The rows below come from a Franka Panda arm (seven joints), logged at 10 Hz.
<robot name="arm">
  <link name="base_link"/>
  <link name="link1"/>
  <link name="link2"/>
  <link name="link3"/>
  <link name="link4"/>
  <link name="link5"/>
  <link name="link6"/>
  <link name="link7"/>
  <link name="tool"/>
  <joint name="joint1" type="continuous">
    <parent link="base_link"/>
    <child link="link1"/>
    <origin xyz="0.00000 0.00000 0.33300"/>
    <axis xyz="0 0 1"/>
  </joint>
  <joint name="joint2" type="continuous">
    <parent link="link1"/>
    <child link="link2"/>
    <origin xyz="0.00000 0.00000 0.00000"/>
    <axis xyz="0 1 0"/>
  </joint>
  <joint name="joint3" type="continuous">
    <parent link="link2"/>
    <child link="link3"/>
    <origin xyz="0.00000 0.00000 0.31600"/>
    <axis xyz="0 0 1"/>
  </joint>
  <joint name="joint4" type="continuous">
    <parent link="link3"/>
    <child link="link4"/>
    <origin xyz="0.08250 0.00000 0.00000"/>
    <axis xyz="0 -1 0"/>
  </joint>
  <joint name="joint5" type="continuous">
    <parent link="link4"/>
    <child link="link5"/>
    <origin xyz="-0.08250 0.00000 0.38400"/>
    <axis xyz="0 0 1"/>
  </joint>
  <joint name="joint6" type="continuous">
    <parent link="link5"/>
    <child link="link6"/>
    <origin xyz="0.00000 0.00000 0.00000"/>
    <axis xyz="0 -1 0"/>
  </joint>
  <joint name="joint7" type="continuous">
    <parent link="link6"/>
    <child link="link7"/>
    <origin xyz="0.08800 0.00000 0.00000"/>
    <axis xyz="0 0 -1"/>
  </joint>
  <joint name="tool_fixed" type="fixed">
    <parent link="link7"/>
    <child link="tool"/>
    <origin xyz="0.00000 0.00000 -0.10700" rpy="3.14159 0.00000 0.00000"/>
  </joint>
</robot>
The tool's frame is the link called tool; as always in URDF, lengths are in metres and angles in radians. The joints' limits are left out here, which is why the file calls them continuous.
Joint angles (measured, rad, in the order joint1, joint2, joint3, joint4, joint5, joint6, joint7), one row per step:
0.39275, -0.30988, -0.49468, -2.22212, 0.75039, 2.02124, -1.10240
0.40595, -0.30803, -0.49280, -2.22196, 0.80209, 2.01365, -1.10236
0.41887, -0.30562, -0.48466, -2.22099, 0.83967, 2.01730, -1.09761
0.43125, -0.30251, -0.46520, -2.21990, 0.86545, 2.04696, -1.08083
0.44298, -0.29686, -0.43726, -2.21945, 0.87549, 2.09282, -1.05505
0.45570, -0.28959, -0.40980, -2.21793, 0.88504, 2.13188, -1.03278
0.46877, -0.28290, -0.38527, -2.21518, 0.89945, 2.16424, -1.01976
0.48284, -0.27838, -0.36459, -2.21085, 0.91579, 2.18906, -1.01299
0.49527, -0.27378, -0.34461, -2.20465, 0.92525, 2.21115, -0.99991
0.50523, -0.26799, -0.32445, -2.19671, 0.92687, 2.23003, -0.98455
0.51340, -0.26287, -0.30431, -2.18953, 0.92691, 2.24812, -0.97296
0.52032, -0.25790, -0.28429, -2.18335, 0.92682, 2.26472, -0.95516
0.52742, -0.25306, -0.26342, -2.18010, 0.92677, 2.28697, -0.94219
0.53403, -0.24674, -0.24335, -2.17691, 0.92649, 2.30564, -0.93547
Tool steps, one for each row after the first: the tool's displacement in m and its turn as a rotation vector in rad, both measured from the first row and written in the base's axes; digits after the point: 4 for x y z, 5 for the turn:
0.0009, 0.0100, 0.0013, 0.04919, 0.00500, 0.00177
0.0024, 0.0214, 0.0031, 0.08081, 0.00674, 0.00282
0.0054, 0.0353, 0.0058, 0.09317, 0.00265, -0.00913
0.0089, 0.0514, 0.0075, 0.08586, -0.00213, -0.02610
0.0115, 0.0686, 0.0086, 0.07971, -0.00534, -0.03507
0.0133, 0.0853, 0.0101, 0.07950, -0.01222, -0.03730
0.0139, 0.1012, 0.0129, 0.08409, -0.02157, -0.03324
0.0143, 0.1160, 0.0161, 0.08551, -0.02722, -0.03091
0.0145, 0.1300, 0.0192, 0.08135, -0.03145, -0.02690
0.0142, 0.1433, 0.0221, 0.07581, -0.03831, -0.02091
0.0134, 0.1560, 0.0245, 0.07233, -0.03910, -0.01899
0.0122, 0.1688, 0.0257, 0.06658, -0.04445, -0.01707
0.0108, 0.1814, 0.0259, 0.05950, -0.05089, -0.00950

